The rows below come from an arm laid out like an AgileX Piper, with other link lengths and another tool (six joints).
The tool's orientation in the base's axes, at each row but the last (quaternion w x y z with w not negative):
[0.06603, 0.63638, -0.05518, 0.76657]
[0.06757, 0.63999, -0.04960, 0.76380]
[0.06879, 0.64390, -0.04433, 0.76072]
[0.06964, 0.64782, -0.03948, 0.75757]
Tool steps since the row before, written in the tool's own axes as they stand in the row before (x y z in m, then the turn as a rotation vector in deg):
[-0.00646, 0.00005, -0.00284, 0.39, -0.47, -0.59]
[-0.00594, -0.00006, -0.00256, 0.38, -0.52, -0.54]
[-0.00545, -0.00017, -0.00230, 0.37, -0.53, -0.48]
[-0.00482, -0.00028, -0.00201, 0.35, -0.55, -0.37]
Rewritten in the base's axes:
[-0.00159, 0.00023, -0.00687, -0.56, 0.57, 0.28]
[-0.00146, 0.00024, -0.00630, -0.50, 0.62, 0.27]
[-0.00133, 0.00027, -0.00576, -0.44, 0.62, 0.27]
[-0.00119, 0.00032, -0.00508, -0.33, 0.62, 0.27]

